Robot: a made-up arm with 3 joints. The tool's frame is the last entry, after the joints. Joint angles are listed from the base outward.
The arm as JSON. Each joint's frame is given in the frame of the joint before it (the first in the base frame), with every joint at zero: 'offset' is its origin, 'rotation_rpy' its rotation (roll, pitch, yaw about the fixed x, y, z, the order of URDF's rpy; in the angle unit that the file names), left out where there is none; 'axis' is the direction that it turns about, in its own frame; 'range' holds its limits. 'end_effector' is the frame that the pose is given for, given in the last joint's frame.
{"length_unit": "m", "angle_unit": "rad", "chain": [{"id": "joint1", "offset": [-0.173, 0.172, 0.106], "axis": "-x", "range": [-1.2, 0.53]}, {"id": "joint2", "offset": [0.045, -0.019, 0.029], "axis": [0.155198, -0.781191, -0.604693], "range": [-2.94, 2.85]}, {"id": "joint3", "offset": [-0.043, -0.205, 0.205], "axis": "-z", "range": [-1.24, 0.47]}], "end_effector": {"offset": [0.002, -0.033, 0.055]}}
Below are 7 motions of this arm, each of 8 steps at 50 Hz.
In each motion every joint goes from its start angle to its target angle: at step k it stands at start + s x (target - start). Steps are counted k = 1, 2, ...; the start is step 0. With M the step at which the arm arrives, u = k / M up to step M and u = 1 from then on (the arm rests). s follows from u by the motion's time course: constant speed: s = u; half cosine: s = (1 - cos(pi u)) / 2; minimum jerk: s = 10 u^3 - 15 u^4 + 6 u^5.
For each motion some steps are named. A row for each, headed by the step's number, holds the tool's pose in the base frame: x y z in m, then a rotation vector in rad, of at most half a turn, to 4 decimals.
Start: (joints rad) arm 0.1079 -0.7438 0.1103
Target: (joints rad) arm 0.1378 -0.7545 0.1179
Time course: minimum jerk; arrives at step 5
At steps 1, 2, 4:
1: 0.0752 0.0127 0.3905 -0.2525 0.5911 0.3114
2: 0.0759 0.0153 0.3914 -0.2611 0.5944 0.3088
4: 0.0777 0.0215 0.3933 -0.2817 0.6022 0.3026

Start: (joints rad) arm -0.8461 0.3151 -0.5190
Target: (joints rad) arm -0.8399 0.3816 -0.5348
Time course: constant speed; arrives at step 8
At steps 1, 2, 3, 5, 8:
1: -0.2606 -0.1853 0.0908 0.8164 -0.3780 0.1938
2: -0.2632 -0.1842 0.0906 0.8148 -0.3827 0.1882
3: -0.2658 -0.1831 0.0904 0.8133 -0.3873 0.1825
5: -0.2709 -0.1807 0.0900 0.8101 -0.3967 0.1712
8: -0.2784 -0.1771 0.0895 0.8052 -0.4107 0.1543

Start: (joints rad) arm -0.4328 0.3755 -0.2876
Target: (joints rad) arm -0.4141 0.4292 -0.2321
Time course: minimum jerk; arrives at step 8
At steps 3, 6, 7, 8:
3: -0.2891 -0.1541 0.2265 0.4427 -0.3123 -0.0326
6: -0.3003 -0.1483 0.2258 0.4380 -0.3266 -0.0901
7: -0.3019 -0.1474 0.2257 0.4374 -0.3287 -0.0982
8: -0.3022 -0.1473 0.2257 0.4373 -0.3291 -0.0997

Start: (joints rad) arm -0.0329 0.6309 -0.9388
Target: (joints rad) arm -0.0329 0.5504 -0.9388
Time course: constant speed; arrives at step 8
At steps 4, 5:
4: -0.3284 -0.0584 0.3161 -0.0966 -0.4658 0.5565
5: -0.3257 -0.0594 0.3180 -0.0944 -0.4583 0.5633

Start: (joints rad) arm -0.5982 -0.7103 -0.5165
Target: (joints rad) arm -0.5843 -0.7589 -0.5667
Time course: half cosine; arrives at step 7
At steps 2, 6, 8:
2: 0.0807 -0.1227 0.2179 0.5712 0.2905 1.0942
6: 0.0913 -0.1123 0.2201 0.5680 0.3106 1.1583
8: 0.0919 -0.1116 0.2202 0.5679 0.3119 1.1624

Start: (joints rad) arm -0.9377 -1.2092 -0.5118
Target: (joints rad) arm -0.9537 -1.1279 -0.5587
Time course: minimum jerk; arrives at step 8
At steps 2, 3, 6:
2: 0.1856 -0.0158 0.1319 0.7965 0.3576 1.5763
3: 0.1834 -0.0200 0.1310 0.8038 0.3451 1.5722
6: 0.1752 -0.0348 0.1276 0.8294 0.2997 1.5571

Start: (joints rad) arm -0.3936 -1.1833 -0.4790
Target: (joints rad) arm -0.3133 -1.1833 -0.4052
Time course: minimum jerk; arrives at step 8
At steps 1, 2, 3, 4, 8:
1: 0.1829 0.0189 0.2285 0.3557 0.7395 1.3331
2: 0.1829 0.0196 0.2296 0.3475 0.7446 1.3241
3: 0.1829 0.0209 0.2318 0.3312 0.7544 1.3065
4: 0.1829 0.0226 0.2347 0.3098 0.7670 1.2834
8: 0.1828 0.0268 0.2410 0.2617 0.7936 1.2318

